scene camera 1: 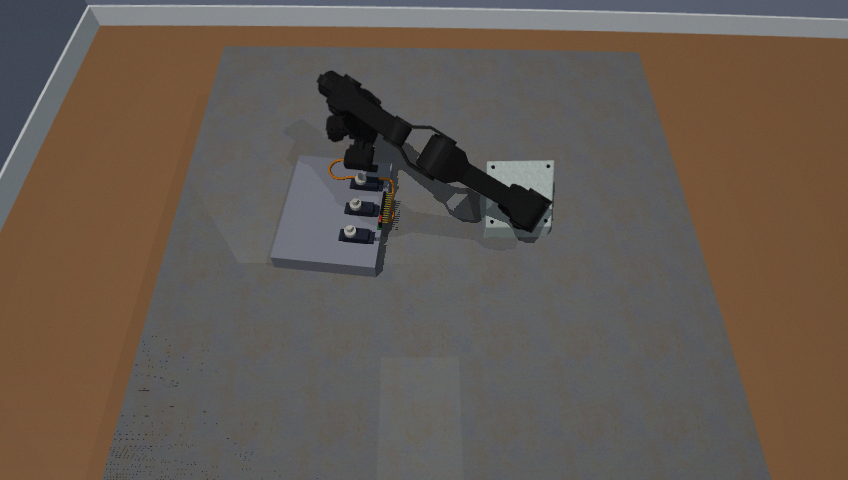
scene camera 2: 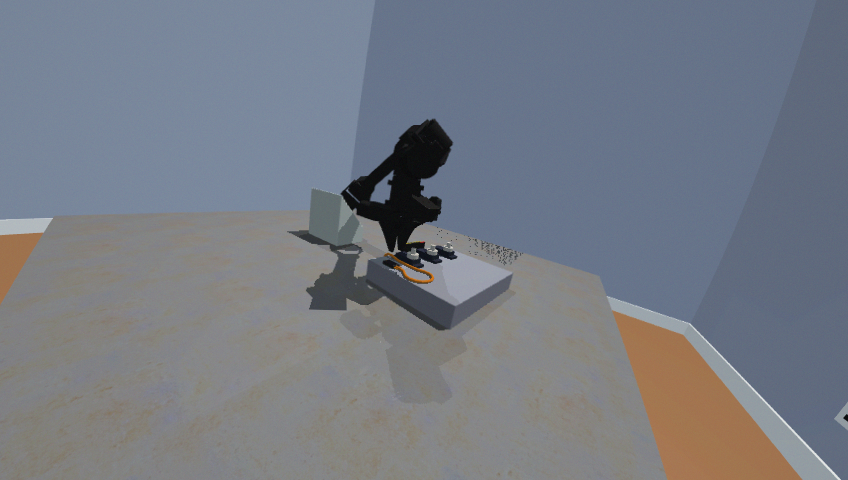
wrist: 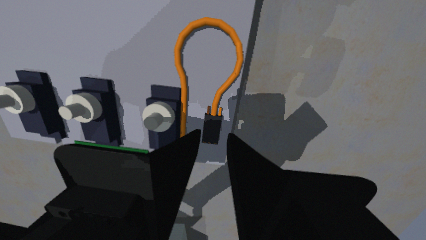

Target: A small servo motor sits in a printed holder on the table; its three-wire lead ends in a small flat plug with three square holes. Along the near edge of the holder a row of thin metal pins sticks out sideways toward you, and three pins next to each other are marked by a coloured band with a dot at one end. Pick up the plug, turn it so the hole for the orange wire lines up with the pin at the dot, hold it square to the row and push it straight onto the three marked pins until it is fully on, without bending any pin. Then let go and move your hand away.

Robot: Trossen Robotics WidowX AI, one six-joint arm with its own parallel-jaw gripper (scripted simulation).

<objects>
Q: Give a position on a grey printed holder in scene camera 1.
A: At 307, 237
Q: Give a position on a grey printed holder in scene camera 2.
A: At 462, 286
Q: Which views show my gripper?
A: Scene camera 1, scene camera 2 and the wrist view: all of them.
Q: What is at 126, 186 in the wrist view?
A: My gripper.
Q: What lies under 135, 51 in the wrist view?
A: A grey printed holder.
</objects>
